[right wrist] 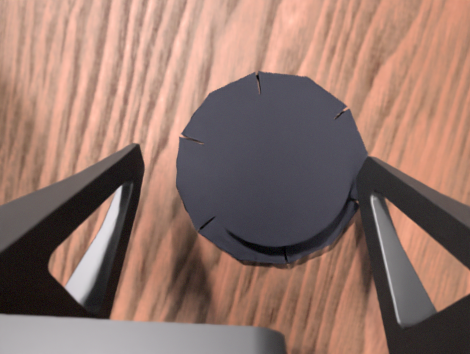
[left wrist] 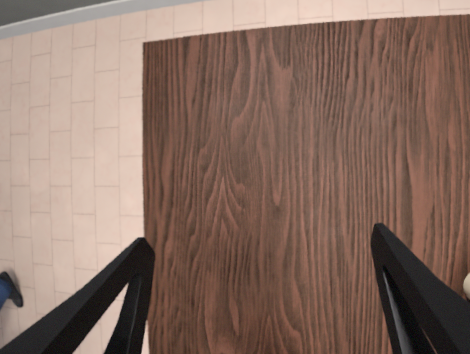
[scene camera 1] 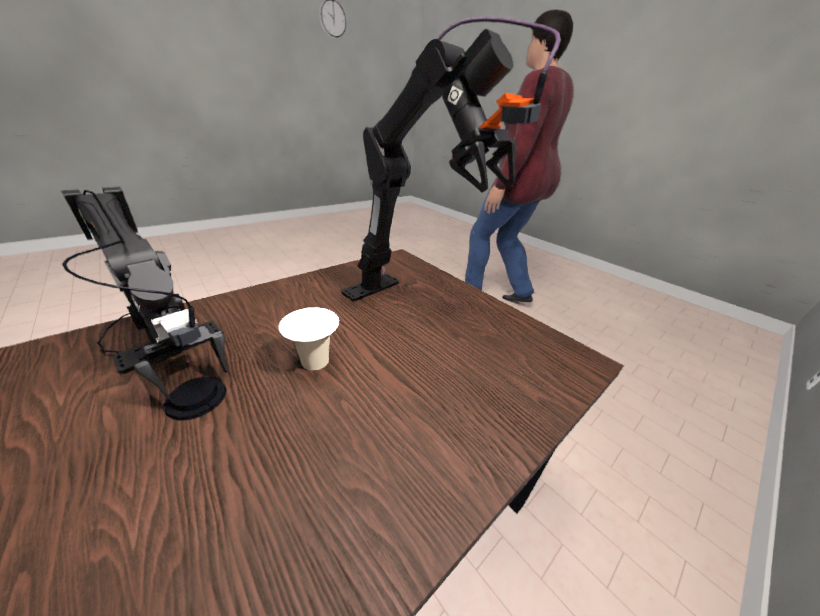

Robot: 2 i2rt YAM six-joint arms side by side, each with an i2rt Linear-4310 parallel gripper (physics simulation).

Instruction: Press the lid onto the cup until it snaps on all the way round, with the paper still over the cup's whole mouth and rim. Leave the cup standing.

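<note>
A cream cup (scene camera 1: 313, 353) stands upright on the table, with white paper (scene camera 1: 309, 324) spread over its mouth and flaring past the rim. A pale sliver at the right edge of the left wrist view may be the cup. The dark round lid (scene camera 1: 195, 396) (right wrist: 270, 165) lies flat on the table, apart from the cup, with short slits round its edge. My right gripper (scene camera 1: 196, 383) (right wrist: 252, 161) is open low over the lid, a finger on either side; in the right wrist view the right-hand fingertip overlaps the lid's edge. My left gripper (scene camera 1: 497, 186) (left wrist: 253, 240) is open and empty, high above the table.
The wooden table (scene camera 1: 371, 464) (left wrist: 280, 150) ends at a front-right edge and a far corner. The left arm's base (scene camera 1: 369, 287) is bolted near the back edge, behind the cup. A person in a red top (scene camera 1: 546, 132) stands beyond the table, behind the left gripper.
</note>
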